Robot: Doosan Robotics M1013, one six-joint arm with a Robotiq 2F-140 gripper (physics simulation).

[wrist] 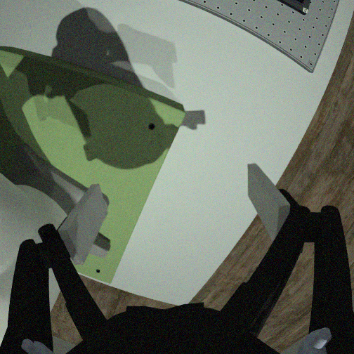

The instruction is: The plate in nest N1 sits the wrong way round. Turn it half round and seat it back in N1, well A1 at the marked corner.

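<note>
My gripper (173, 189) is wide open in the wrist view, with a grey pad on each side and nothing between them. The fingers are over the pale surface and the edge of a green part. The plate and nest N1 cannot be made out in this view. A dark object (295, 4) is cut off by the top edge at the upper right, on a perforated grey board; what it is cannot be told.
The perforated board (300, 55) lies at the upper right on the pale surface (215, 150). A large green angular part (130, 215) with small dark holes is at the left, crossed by shadows. A pale rounded arm part (20, 220) is at the left edge. Brown wood (320, 150) shows at the right.
</note>
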